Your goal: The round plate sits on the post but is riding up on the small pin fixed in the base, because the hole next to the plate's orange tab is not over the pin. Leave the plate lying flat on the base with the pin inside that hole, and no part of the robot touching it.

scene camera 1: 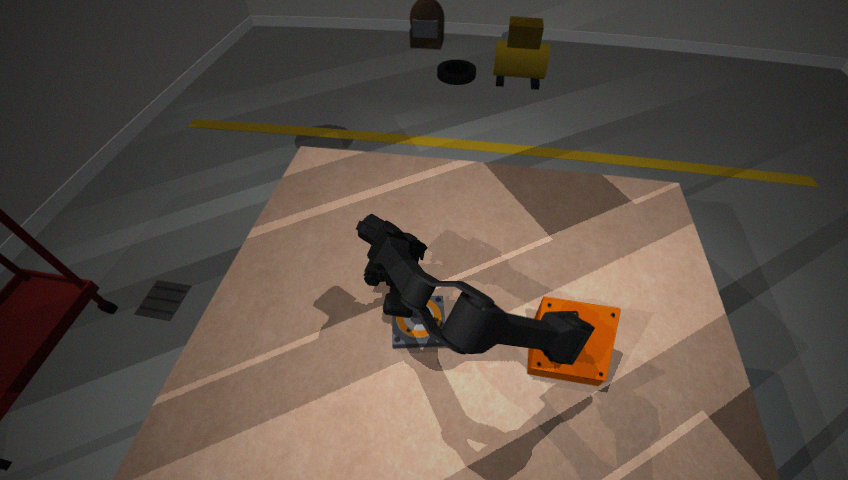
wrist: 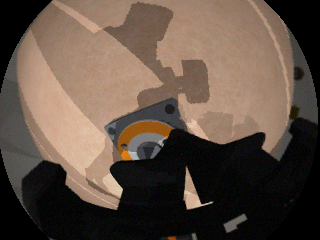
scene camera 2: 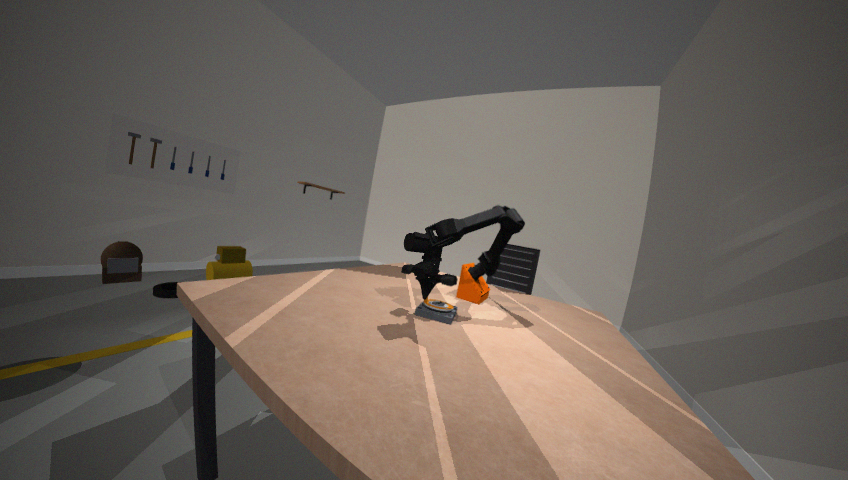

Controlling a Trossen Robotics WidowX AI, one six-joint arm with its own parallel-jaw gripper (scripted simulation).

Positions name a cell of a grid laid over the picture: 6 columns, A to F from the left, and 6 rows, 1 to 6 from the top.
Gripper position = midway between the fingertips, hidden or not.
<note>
In view: my gripper (scene camera 2: D4), a round plate (wrist: C4) and a grey square base (scene camera 1: C5).
My gripper also shows in scene camera 1 (scene camera 1: C4) and in the wrist view (wrist: D4). The grey square base is seen too in the wrist view (wrist: D3).
</note>
